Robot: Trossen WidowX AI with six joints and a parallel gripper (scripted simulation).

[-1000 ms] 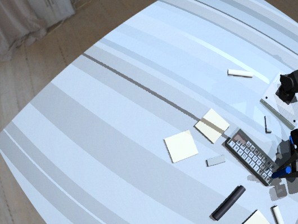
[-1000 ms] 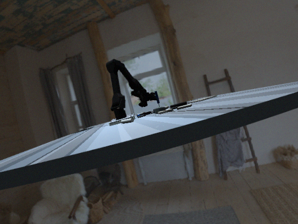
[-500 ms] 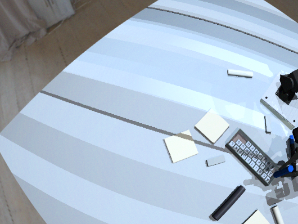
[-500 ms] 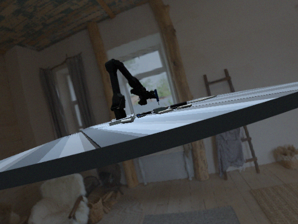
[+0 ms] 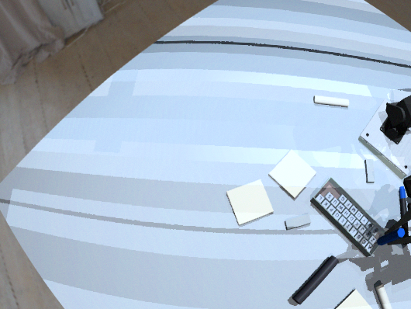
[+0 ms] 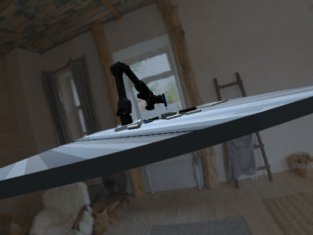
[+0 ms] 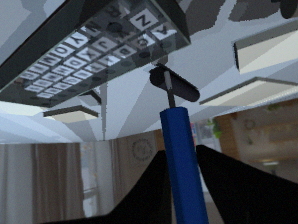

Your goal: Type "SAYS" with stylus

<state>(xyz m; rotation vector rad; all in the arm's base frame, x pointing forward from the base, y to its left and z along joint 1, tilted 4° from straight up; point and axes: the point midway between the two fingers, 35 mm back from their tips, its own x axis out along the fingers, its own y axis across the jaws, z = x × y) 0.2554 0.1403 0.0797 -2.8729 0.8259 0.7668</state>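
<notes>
Right now the grey eraser is 170 mm to the right of my gripper tip, 100 mm below it and 70 mm ahead of it. Round my gripper tip: stylus tip: 50 mm below; dark cylinder: 130 mm ahead, 90 mm below, 50 mm to the right; stylus: 10 mm below.
</notes>
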